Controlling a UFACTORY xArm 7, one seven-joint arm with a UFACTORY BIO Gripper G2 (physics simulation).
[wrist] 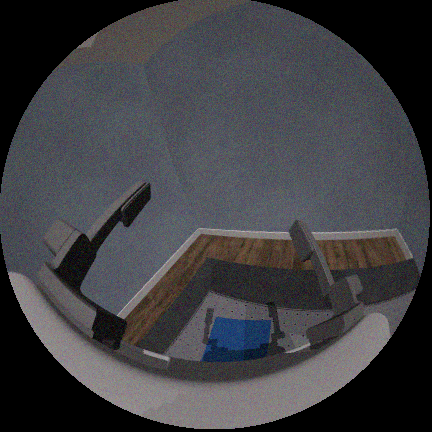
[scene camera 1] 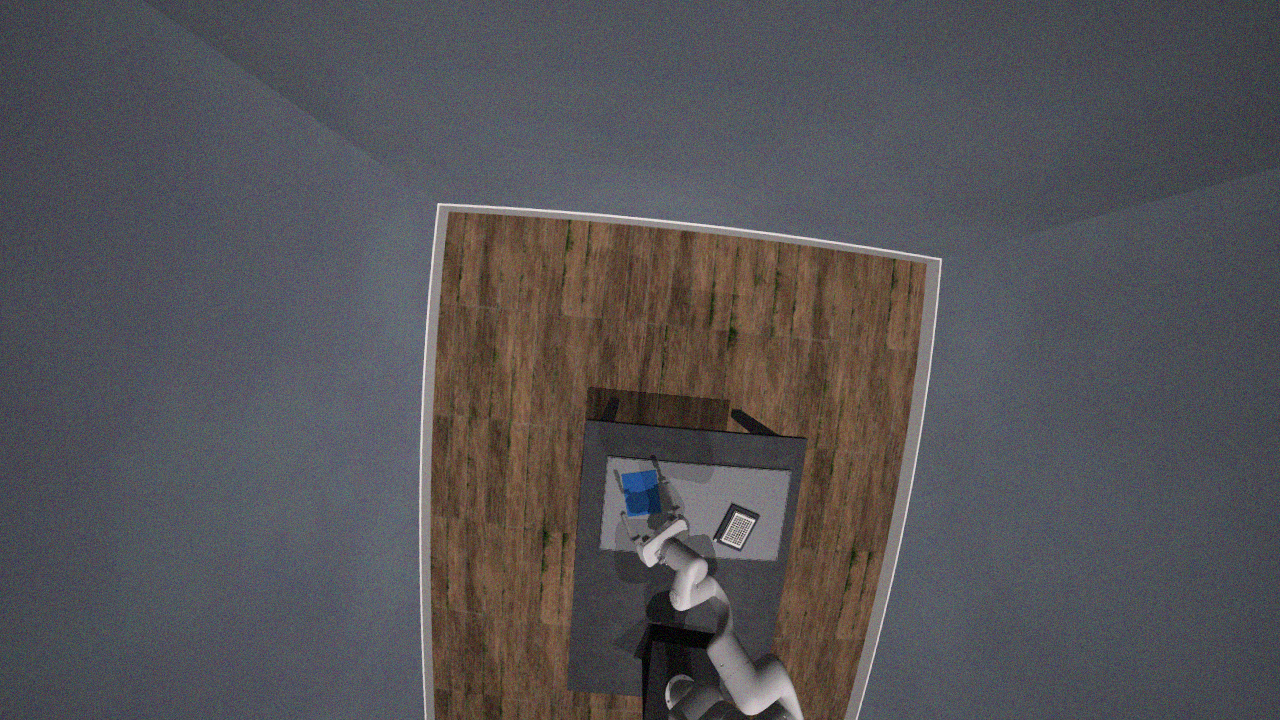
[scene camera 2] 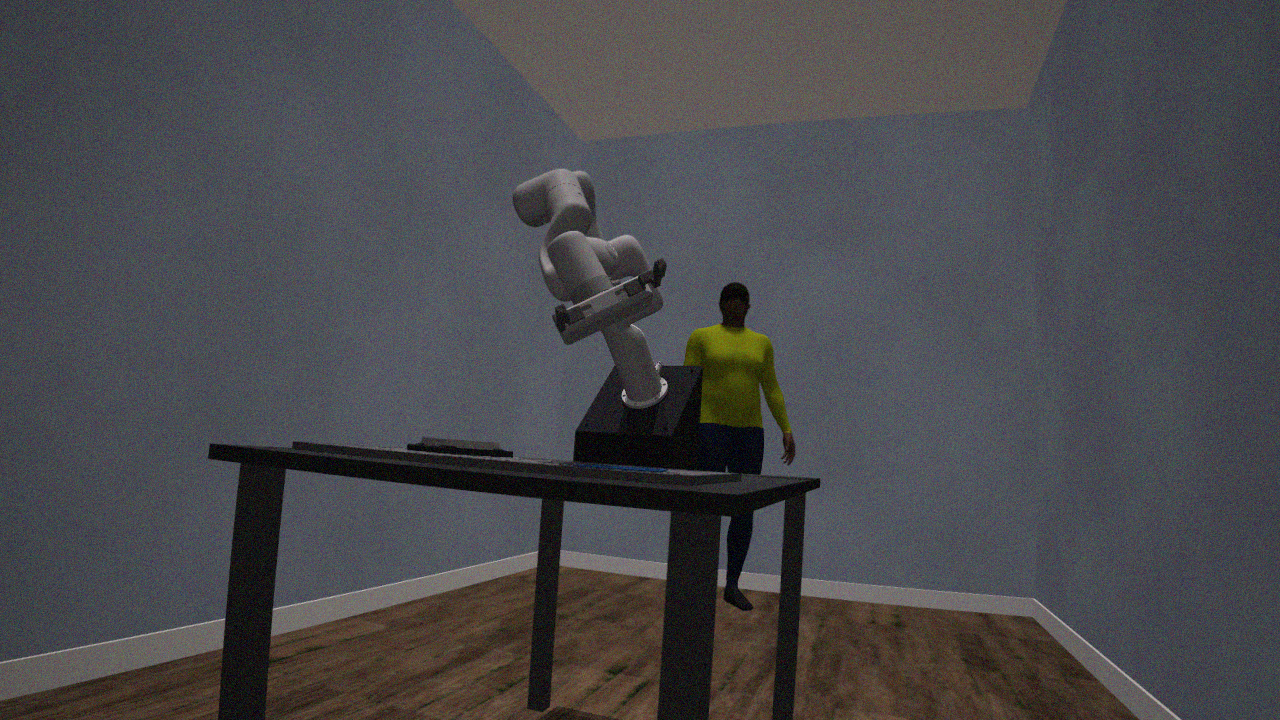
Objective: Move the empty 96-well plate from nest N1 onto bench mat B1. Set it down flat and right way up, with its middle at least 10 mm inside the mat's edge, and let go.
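Seen in the pictures: hand, its tool point: point(wrist: 227, 223) point(scene camera 1: 647, 503) point(scene camera 2: 611, 292); arm's base, origin of its link: point(scene camera 1: 681, 695) point(scene camera 2: 645, 393).
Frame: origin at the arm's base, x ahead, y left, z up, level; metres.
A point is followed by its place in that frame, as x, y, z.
The white 96-well plate point(scene camera 1: 737, 530) @[0.600, -0.029, -0.159] point(scene camera 2: 460, 443) @[0.637, 0.005, -0.165] sits in the dark nest N1 point(scene camera 1: 746, 507) point(scene camera 2: 501, 453), on the right of the grey board in scene camera 1. The blue bench mat B1 point(scene camera 1: 640, 481) @[0.665, 0.377, -0.182] point(scene camera 2: 617, 467) @[0.656, 0.369, -0.182] point(wrist: 242, 327) @[0.680, 0.382, -0.182] lies flat at the board's left, with finger shadows across it. My gripper point(scene camera 1: 643, 497) @[0.709, 0.373, 0.075] point(scene camera 2: 610, 294) point(wrist: 221, 209) @[0.709, 0.373, 0.075] is open, its fingers wide apart with nothing between them. It is raised high above the table, tilted, near the mat's side and away from the plate. The plate does not show in the wrist view.
The grey perforated board point(scene camera 1: 693, 492) @[0.684, 0.174, -0.184] point(wrist: 190, 325) @[0.609, 0.484, -0.184] lies on the dark table point(scene camera 1: 604, 608) @[0.098, 0.341, -0.198] point(scene camera 2: 751, 492) @[0.727, 0.617, -0.198]. The arm's dark pedestal point(scene camera 2: 640, 420) @[0.068, 0.034, -0.077] stands at the table's rear. A person in a yellow top point(scene camera 2: 732, 376) stands behind it in scene camera 2.
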